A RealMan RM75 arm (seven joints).
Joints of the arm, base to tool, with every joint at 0 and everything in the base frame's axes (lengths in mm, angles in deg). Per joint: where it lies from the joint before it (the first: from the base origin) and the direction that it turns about. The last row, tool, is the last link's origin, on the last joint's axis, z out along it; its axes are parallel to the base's.
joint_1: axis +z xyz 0 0 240.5
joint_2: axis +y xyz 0 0 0
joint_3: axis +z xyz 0 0 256
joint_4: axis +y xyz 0 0 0
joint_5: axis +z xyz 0 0 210
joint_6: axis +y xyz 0 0 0
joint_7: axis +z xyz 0 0 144
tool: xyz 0 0 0
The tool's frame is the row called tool.
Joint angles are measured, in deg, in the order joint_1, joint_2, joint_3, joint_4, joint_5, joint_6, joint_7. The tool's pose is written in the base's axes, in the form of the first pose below.
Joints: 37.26 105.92 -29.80 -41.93 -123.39 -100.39 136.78
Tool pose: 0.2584 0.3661 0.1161; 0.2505 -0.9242 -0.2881; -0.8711 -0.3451 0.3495; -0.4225 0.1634 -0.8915
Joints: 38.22 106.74 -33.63 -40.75 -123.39 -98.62 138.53
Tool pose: 0.2525 0.3697 0.0986; 0.2444 -0.9318 -0.2683; -0.8964 -0.3226 0.3041; -0.3699 0.1661 -0.9141
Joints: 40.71 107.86 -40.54 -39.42 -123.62 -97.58 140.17
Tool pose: 0.2356 0.3735 0.0714; 0.2890 -0.9292 -0.2304; -0.9221 -0.3349 0.1939; -0.2574 0.1564 -0.9536
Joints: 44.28 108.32 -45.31 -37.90 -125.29 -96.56 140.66
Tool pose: 0.2181 0.3807 0.0531; 0.3520 -0.9199 -0.1727; -0.9214 -0.3730 0.1087; -0.1645 0.1208 -0.9790
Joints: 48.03 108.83 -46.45 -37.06 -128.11 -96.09 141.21
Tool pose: 0.2005 0.3897 0.0438; 0.3989 -0.9082 -0.1267; -0.9102 -0.4089 0.0652; -0.1110 0.0893 -0.9898
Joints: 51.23 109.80 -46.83 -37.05 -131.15 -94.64 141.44
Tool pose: 0.1846 0.3993 0.0351; 0.4438 -0.8926 -0.0793; -0.8921 -0.4485 0.0548; -0.0845 0.0465 -0.9953
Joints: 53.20 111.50 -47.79 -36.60 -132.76 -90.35 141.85
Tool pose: 0.1741 0.4084 0.0198; 0.4640 -0.8846 -0.0470; -0.8807 -0.4664 0.0822; -0.0946 0.0033 -0.9955
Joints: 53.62 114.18 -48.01 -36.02 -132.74 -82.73 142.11
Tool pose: 0.1695 0.4183 -0.0004; 0.4531 -0.8901 -0.0495; -0.8752 -0.4546 0.1655; -0.1698 -0.0317 -0.9850
